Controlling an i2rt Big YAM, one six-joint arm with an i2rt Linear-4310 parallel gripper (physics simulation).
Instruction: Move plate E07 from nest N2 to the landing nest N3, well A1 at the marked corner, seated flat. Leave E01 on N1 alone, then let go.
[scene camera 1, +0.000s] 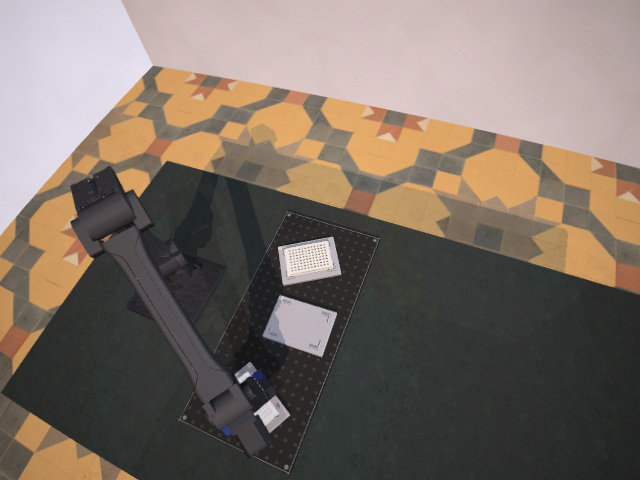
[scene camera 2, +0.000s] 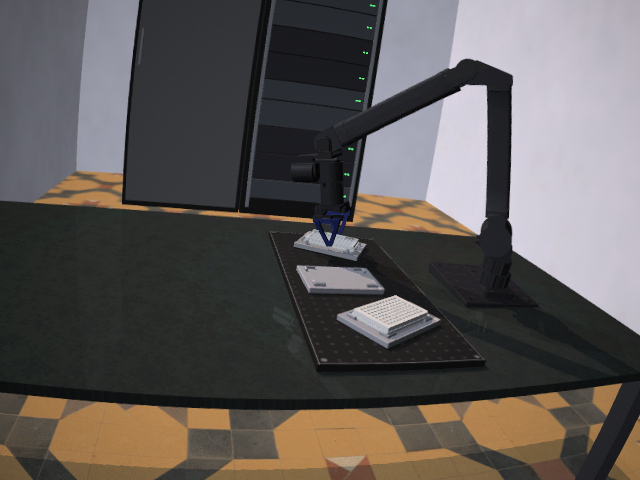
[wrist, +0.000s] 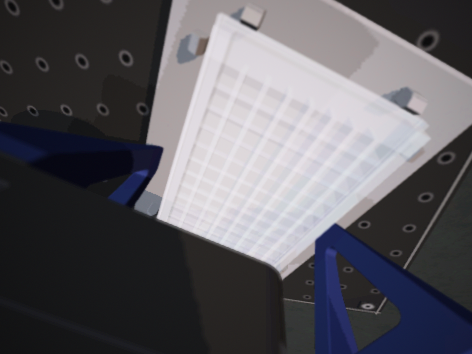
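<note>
A clear, gridded plate (scene camera 1: 267, 411) (scene camera 2: 343, 240) (wrist: 280, 150) lies on a light grey nest (scene camera 1: 250, 367) (scene camera 2: 355, 254) (wrist: 345, 42), between its small corner posts. My gripper (scene camera 1: 242, 403) (scene camera 2: 333, 239) (wrist: 244, 195) points down over this plate and is open, with one blue finger beyond each long side; nothing is gripped. The middle nest (scene camera 1: 305, 325) (scene camera 2: 341, 281) bears no plate. A cream, opaque plate (scene camera 1: 308, 257) (scene camera 2: 390, 312) lies on the third nest (scene camera 1: 310, 280) (scene camera 2: 347, 319). No plate or nest names are readable. The near end of the clear plate is hidden in the wrist view.
The nests stand in a row on a black perforated board (scene camera 1: 356, 248) (scene camera 2: 315, 345) (wrist: 80, 85) on the dark table (scene camera 1: 465, 361) (scene camera 2: 155, 310). The arm's base plate (scene camera 1: 206, 281) (scene camera 2: 452, 284) stands beside the board. A tall equipment rack (scene camera 2: 254, 103) stands behind the table.
</note>
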